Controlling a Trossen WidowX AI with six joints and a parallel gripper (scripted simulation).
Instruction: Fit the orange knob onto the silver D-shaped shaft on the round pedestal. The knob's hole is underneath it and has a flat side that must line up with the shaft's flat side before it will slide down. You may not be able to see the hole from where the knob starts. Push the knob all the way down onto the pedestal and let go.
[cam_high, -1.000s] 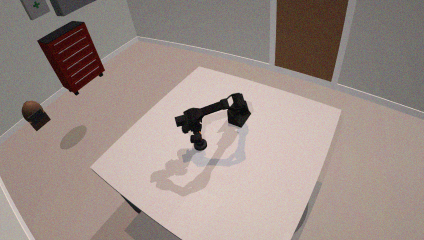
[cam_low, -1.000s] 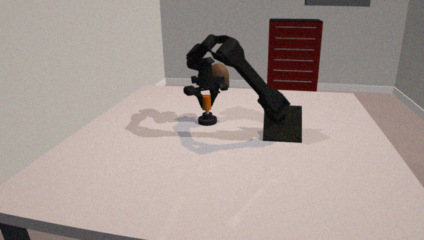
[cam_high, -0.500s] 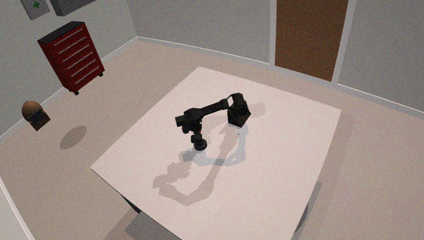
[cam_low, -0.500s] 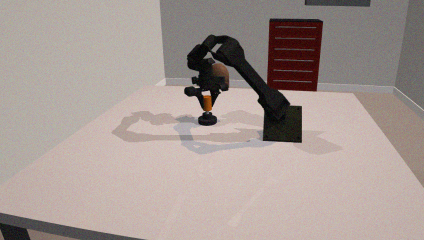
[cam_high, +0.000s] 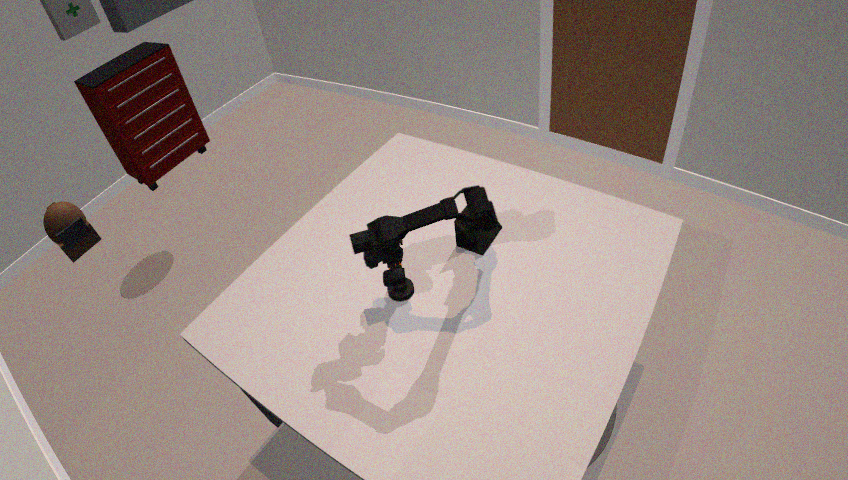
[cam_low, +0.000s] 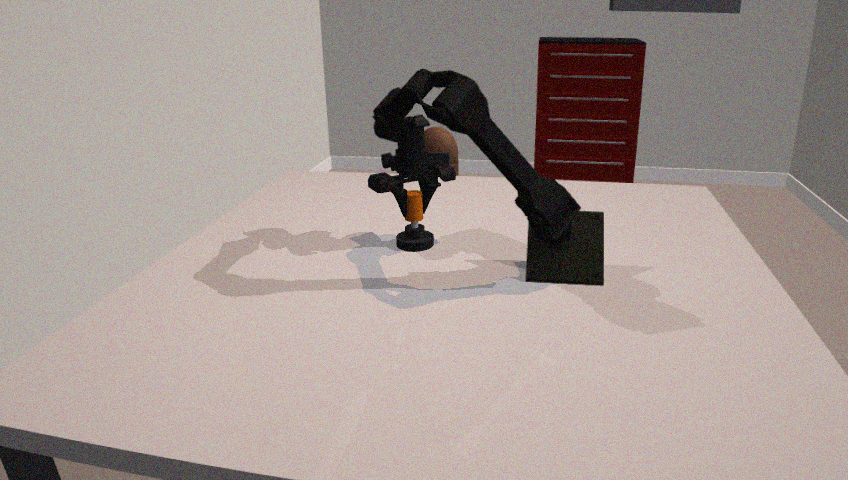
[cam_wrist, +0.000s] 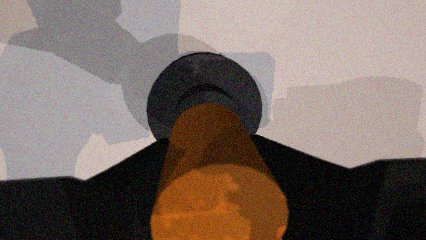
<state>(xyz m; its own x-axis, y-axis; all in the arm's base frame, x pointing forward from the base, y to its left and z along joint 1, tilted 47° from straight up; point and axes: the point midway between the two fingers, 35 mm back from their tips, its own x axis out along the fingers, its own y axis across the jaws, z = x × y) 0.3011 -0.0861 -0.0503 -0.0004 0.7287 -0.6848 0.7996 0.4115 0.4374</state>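
Now: gripper tip 30 mm below the orange knob. Also, from my gripper tip: round black pedestal 40 mm below.
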